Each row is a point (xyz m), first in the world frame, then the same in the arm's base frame.
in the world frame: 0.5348 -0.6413 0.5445
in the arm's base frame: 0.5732 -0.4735 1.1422
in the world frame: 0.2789 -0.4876 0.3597
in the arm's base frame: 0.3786 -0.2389 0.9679
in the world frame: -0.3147 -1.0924 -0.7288
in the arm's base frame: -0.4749 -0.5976 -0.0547
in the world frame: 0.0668 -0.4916 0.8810
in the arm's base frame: 0.2193 -0.1566 1.5014
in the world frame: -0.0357 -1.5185 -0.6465
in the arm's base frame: -0.3666 -1.0954 0.0270
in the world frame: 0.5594 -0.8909 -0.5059
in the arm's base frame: 0.4261 -0.7299 0.1035
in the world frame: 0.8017 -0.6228 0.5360
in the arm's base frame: 0.8268 -0.5550 1.1160
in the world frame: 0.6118 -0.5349 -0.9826
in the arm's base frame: 0.5700 -0.4255 -0.3898
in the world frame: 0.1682 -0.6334 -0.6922
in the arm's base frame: 0.1442 -0.3489 -0.0679
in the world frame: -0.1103 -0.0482 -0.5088
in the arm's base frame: 0.1146 0.3004 0.1087
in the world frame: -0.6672 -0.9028 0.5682
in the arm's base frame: -0.6355 -0.2722 1.2532
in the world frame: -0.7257 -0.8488 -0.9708
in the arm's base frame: -0.7844 -0.2230 -0.2799
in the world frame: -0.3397 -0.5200 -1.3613
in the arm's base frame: -0.3348 -0.0658 -0.7074
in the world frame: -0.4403 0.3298 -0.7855
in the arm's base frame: -0.0731 0.7694 -0.1617
